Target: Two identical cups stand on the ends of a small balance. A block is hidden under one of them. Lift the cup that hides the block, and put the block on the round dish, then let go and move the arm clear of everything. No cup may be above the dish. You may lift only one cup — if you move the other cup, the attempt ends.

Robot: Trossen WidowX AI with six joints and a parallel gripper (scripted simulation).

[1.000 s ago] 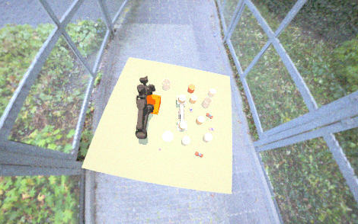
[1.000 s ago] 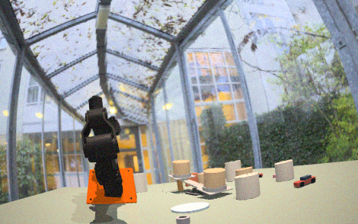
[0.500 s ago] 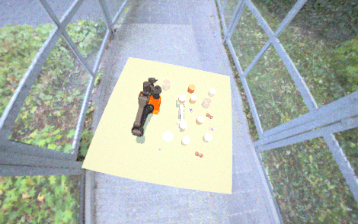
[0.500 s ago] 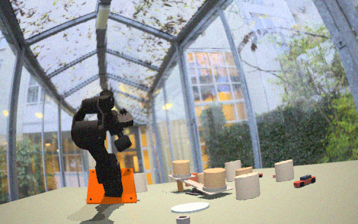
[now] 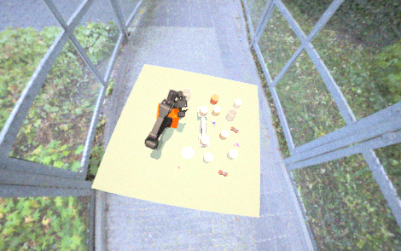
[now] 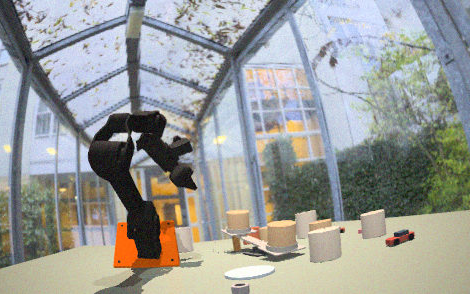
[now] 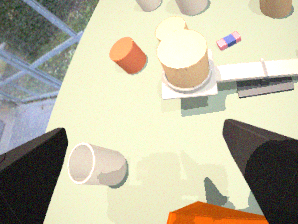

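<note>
The pale green block is 210 mm ahead of my gripper tip, 180 mm to the right of it and 200 mm below it. The rest, counted from my gripper tip: balance: 170 mm ahead, 50 mm to the right, 220 mm below; then balance beam: 170 mm ahead, 60 mm to the right, 200 mm below; then round pale dish: 100 mm ahead, 310 mm to the right, 240 mm below.
</note>
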